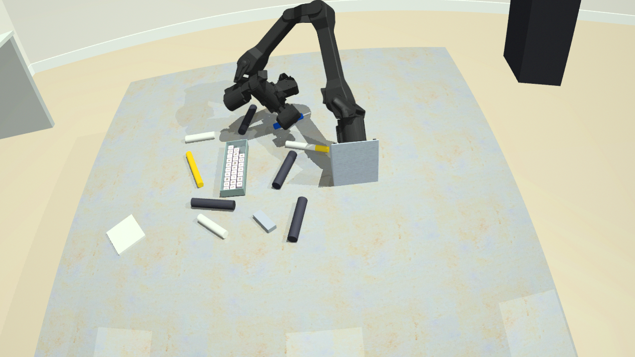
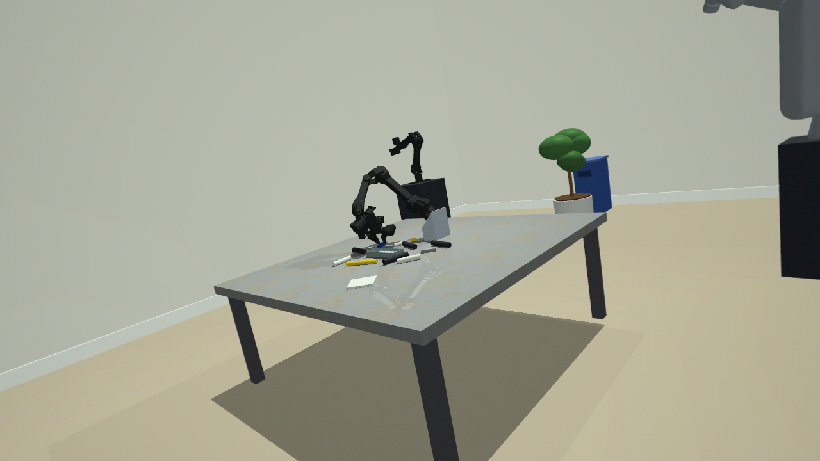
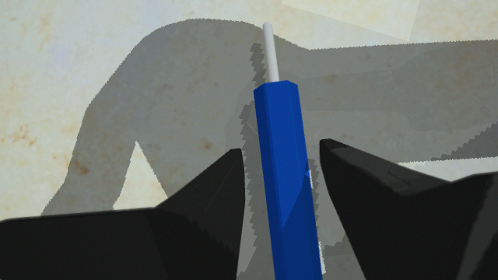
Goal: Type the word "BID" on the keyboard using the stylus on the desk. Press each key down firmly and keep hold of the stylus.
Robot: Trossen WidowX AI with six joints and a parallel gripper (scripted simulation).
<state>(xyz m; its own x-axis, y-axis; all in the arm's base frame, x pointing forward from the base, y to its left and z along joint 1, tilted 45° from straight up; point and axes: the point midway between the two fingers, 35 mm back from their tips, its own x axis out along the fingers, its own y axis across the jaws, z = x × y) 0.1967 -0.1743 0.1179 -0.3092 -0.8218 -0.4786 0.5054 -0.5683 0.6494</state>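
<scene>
Now: the green keyboard tray 20 cm to the left of my gripper tip, 14 cm ahead of it and 1 cm above it. Round my gripper tip: grey stylus tip 4 cm behind, 2 cm to the right; then white-and-yellow marker 13 cm to the left, 6 cm behind; then blue stylus 1 cm to the right, 1 cm behind.
</scene>
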